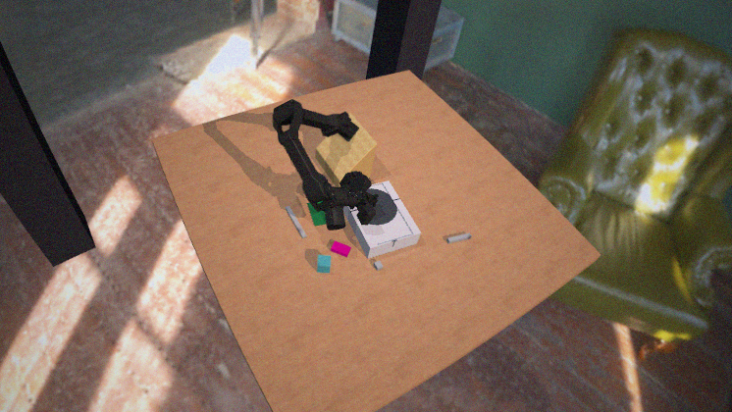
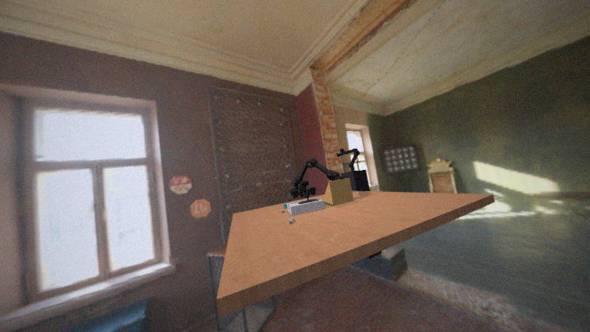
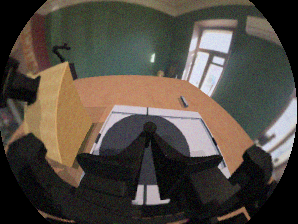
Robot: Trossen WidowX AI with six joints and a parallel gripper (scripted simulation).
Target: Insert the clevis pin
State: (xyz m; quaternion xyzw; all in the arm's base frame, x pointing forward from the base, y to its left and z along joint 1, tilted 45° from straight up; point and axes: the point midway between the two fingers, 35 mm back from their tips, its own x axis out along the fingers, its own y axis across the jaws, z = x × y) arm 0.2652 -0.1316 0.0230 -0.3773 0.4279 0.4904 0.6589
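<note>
My gripper tip is now 1 cm above the dark clevis pin. Also, from my gripper tip: green tile (15 cm to the right, 11 cm behind, 9 cm below); dark grey disc (3 cm below); rimmed tray (4 cm below, 3 cm ahead).
</note>
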